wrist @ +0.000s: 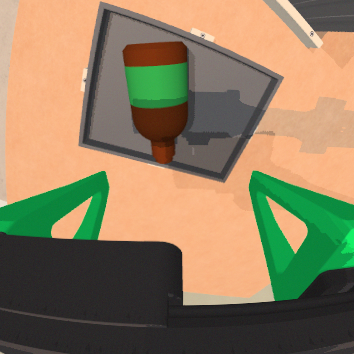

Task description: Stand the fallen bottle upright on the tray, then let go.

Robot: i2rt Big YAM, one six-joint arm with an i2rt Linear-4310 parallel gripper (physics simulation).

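Places are measured from the arm's base along level axes (x back, y left, z down), in millimetres.
Where they show: gripper, fingertip midpoint: [178, 178].
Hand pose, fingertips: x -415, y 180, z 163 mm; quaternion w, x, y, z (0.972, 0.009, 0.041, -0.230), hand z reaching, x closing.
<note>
Things, the pixels of their top centre, and the offset from my fingertips. "pt": a spot on its surface instead.
- brown bottle at its top centre: [159, 117] dx -11, dy +4, dz +121 mm
- grey tray at its top centre: [176, 109] dx +14, dy +1, dz +174 mm
- pale strip at a spot on its surface: [295, 22] pt dx +97, dy -172, dz +173 mm
- dark grey structure at a spot on its surface: [332, 12] pt dx +100, dy -183, dz +117 mm
A brown bottle [159, 85] with a green band lies on its side in the grey tray [215, 155], in the upper middle of the wrist view. Its base is toward the top of the view and its narrow neck points down, reaching the tray's near rim. My gripper [178, 178] is wide open with its green fingers apart and nothing between them. The fingertips show below the tray, on either side of the line of the neck. The underside of the bottle is hidden.
A pale strip [295, 22] and part of a dark grey structure [332, 12] show at the top right. Small pale tabs sit on the tray's outer sides. A shadow of the arm falls across the tray and the orange surface to its right.
</note>
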